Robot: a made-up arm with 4 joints.
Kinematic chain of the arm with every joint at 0, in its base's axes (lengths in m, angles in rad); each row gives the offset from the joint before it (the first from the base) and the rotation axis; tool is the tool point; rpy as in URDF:
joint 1: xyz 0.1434 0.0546 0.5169 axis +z
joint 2: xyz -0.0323 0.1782 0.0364 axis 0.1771 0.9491 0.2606
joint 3: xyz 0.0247 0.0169 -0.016 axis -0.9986 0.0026 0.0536
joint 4: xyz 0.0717 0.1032 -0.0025 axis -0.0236 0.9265 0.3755
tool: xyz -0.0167 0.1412 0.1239 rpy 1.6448 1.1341 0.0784
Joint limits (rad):
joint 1: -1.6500..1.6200
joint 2: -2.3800..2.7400
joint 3: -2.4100..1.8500
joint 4: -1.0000..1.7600
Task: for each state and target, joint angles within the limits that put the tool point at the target. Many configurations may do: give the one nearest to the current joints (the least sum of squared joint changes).
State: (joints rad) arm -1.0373 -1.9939 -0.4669 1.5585
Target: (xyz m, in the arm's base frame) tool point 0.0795 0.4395 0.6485
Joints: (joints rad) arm -0.7255 -1.8571 -1.4588 1.2676
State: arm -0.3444 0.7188 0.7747 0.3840
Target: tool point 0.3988 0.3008 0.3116
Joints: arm -0.6130 -0.0632 1.4370 0.3430
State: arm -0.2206 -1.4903 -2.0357 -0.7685
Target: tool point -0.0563 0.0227 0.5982
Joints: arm 0.1389 -1.4654 -2.3650 -0.7102
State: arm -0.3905 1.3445 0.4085 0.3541
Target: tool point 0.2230 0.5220 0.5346
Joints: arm -0.6372 1.3413 1.0786 0.0030
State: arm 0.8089 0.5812 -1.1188 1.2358
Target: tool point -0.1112 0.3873 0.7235
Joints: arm 0.9418 -0.0816 -0.4267 1.5949
